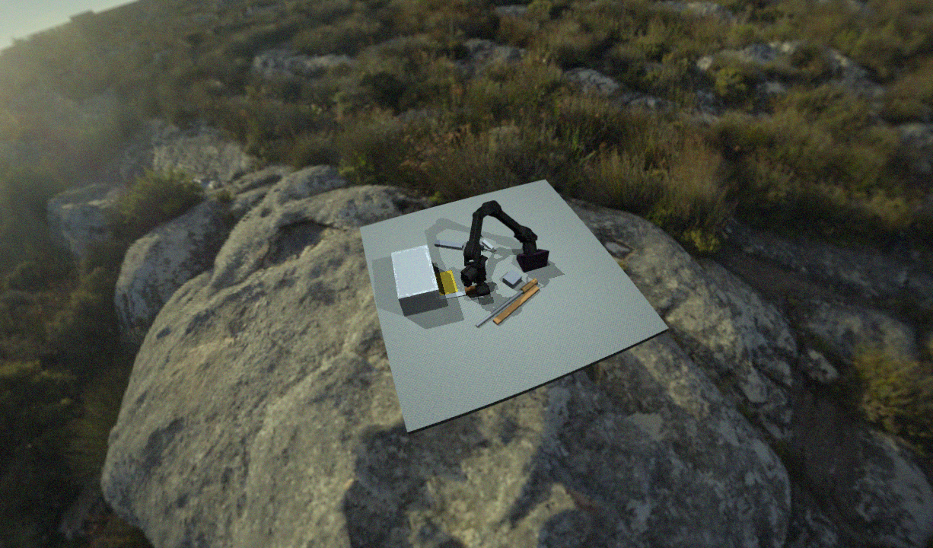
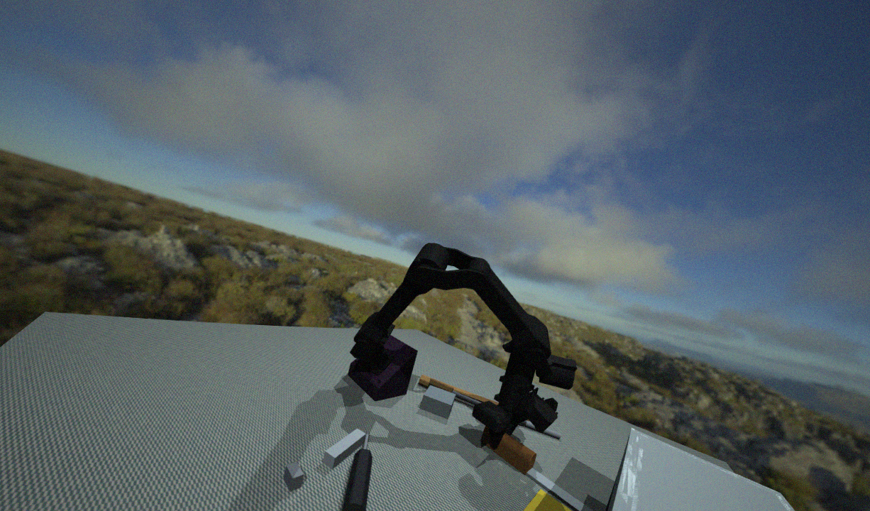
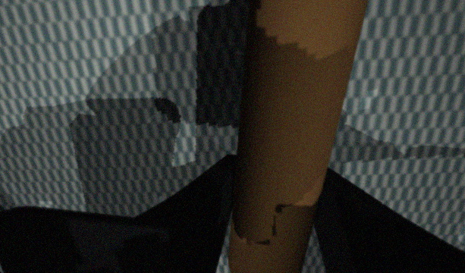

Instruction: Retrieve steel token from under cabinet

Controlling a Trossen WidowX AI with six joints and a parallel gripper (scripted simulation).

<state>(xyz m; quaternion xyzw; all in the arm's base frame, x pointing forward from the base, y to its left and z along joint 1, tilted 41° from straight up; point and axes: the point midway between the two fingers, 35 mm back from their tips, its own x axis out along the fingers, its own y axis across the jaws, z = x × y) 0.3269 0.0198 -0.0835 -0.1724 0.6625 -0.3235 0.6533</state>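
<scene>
My gripper tip is now 17 cm past the grey block, 2 cm to the right of it and 1 cm below it. From my gripper tip the other things lie so: grey bar: 27 cm to the right, 17 cm behind; small grey cube: 36 cm to the right, 16 cm behind; wooden stick: 16 cm to the left, 13 cm behind.
</scene>
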